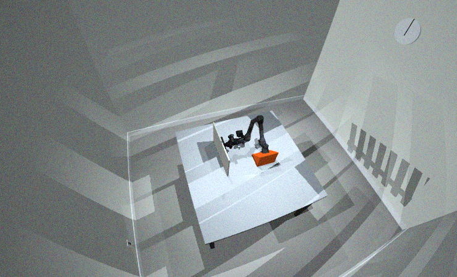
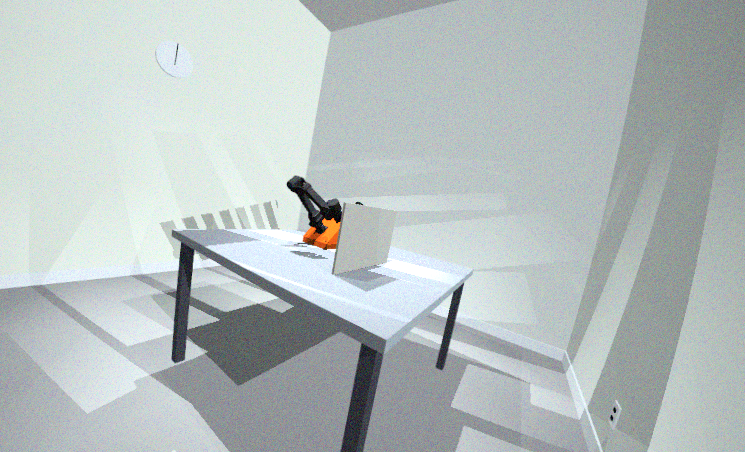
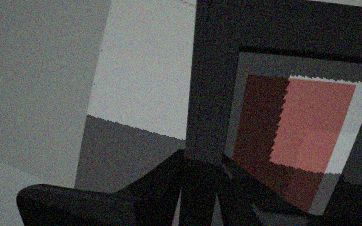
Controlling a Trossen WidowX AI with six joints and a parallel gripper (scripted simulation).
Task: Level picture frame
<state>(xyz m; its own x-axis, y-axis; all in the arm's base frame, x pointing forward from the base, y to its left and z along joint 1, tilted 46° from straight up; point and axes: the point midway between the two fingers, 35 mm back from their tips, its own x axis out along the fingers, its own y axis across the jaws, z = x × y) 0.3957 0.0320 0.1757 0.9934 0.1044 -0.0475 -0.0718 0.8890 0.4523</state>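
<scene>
Right now the picture frame is 5 cm below my gripper tip and 1 cm to the right of it. Also, from my gripper tip: wall panel: 6 cm below, 2 cm ahead.
</scene>
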